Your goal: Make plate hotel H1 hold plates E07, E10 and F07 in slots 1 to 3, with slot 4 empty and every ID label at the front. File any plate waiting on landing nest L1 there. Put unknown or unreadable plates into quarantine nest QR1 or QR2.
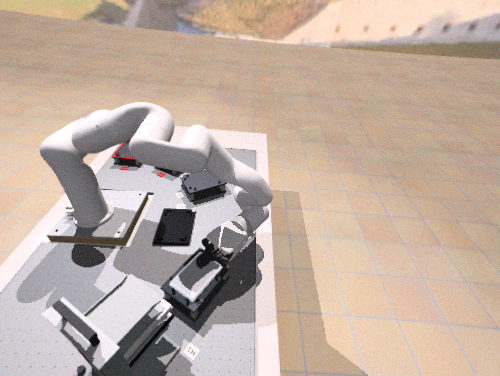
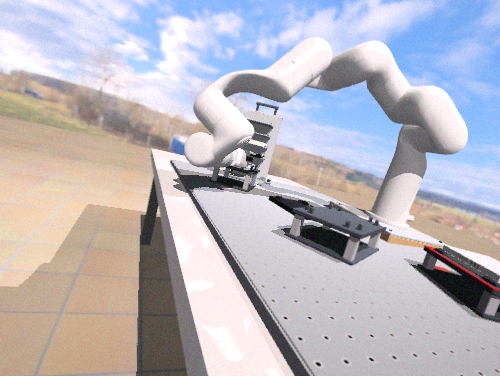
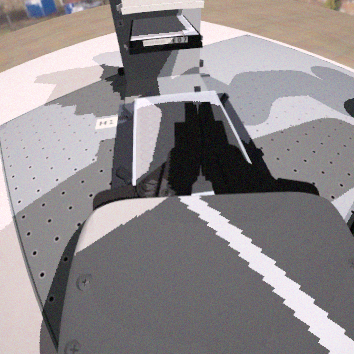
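Where they show: gripper, fingertip midpoint: [image 1: 198,264] [image 3: 196,120]; arm's base, origin of the base link: [image 1: 94,215] [image 2: 385,220].
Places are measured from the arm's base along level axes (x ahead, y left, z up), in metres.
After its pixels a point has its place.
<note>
My gripper [image 1: 206,257] [image 2: 252,169] [image 3: 196,120] @(y -0.248, x 0.397, z 0.075 m) is shut with nothing between its fingers, low over a light plate [image 1: 214,272] @(y -0.258, x 0.444, z 0.054 m) [image 3: 147,125] @(y -0.290, x 0.411, z 0.055 m). The plate lies on a dark raised nest [image 1: 194,311] @(y -0.361, x 0.401, z 0.039 m) [image 2: 248,181] @(y -0.169, x 0.392, z 0.011 m) [image 3: 123,150] @(y -0.294, x 0.437, z 0.041 m) beside the hotel. The gripper hides part of the plate; its label does not show, and I cannot tell whether the fingertips touch it. Hotel H1 [image 1: 120,305] @(y -0.426, x 0.277, z 0.205 m) [image 2: 274,145] @(y -0.436, x 0.197, z 0.137 m) stands beyond the nest. A plate [image 3: 157,25] @(y -0.421, x 0.295, z 0.092 m) in one slot has a front label partly readable, ending in 07. A white plate [image 3: 160,6] @(y -0.368, x 0.328, z 0.123 m) shows above it.
The H1 card [image 1: 190,351] @(y -0.432, x 0.398, z -0.019 m) [image 3: 106,123] @(y -0.428, x 0.402, z -0.019 m) lies by the hotel. A dark raised nest [image 1: 202,182] @(y 0.175, x 0.362, z 0.030 m) [image 2: 340,220] @(y 0.219, x 0.390, z 0.031 m) carries no plate. A flat black pad [image 1: 175,227] @(y -0.041, x 0.288, z -0.007 m) lies near the arm's base. A red-rimmed nest [image 2: 462,269] @(y 0.361, x 0.276, z 0.020 m) bears a white plate; another nest [image 1: 169,170] @(y 0.305, x 0.197, z -0.014 m) is partly hidden.
</note>
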